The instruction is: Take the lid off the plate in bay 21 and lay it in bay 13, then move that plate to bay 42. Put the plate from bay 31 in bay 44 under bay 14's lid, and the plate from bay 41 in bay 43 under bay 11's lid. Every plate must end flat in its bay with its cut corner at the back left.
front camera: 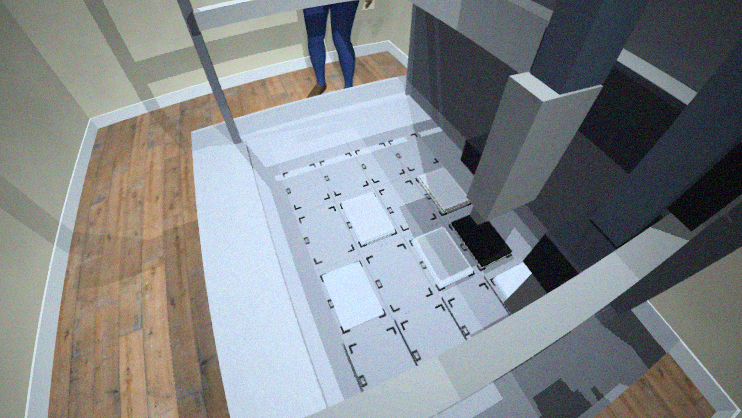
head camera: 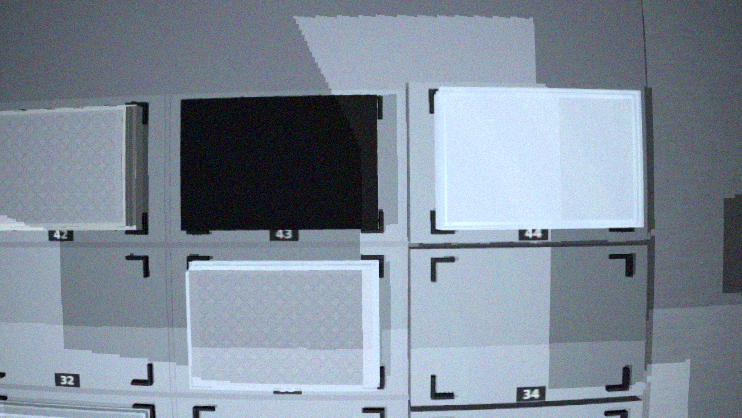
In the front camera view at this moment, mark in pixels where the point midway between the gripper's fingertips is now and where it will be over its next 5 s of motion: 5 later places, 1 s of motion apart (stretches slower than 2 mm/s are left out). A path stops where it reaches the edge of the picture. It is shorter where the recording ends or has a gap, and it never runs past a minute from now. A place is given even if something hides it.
My gripper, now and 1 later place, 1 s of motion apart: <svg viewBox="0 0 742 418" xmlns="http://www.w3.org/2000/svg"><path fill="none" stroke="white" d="M537 296L409 317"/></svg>
